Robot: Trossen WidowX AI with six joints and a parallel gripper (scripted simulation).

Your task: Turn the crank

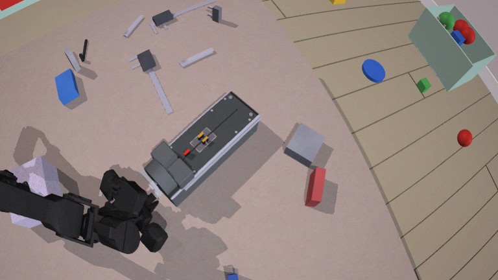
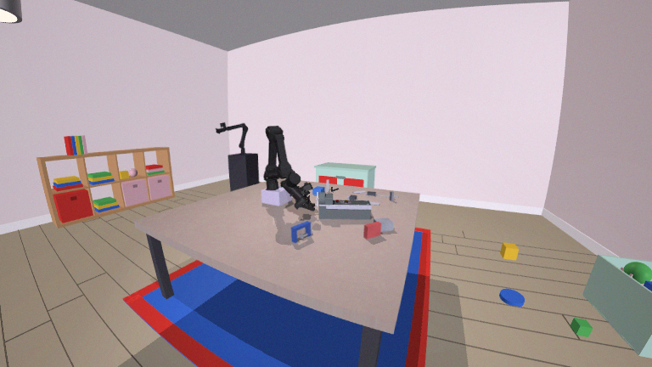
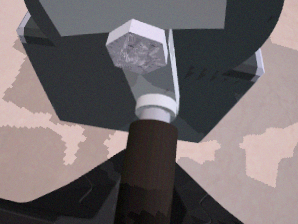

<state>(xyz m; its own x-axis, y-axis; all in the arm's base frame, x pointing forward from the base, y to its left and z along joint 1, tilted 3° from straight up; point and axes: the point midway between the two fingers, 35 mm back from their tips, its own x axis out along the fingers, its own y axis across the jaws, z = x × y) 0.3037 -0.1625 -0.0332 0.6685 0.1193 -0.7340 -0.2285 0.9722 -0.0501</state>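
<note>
My gripper tip is now 30 mm below the dark brown crank handle and 20 mm past it. Round my gripper tip: red pointer 110 mm ahead, 50 mm above, 40 mm to the left; then red block 310 mm ahead, 160 mm to the right, 10 mm below; then grey block 350 mm ahead, 60 mm to the right, 10 mm below.
</note>
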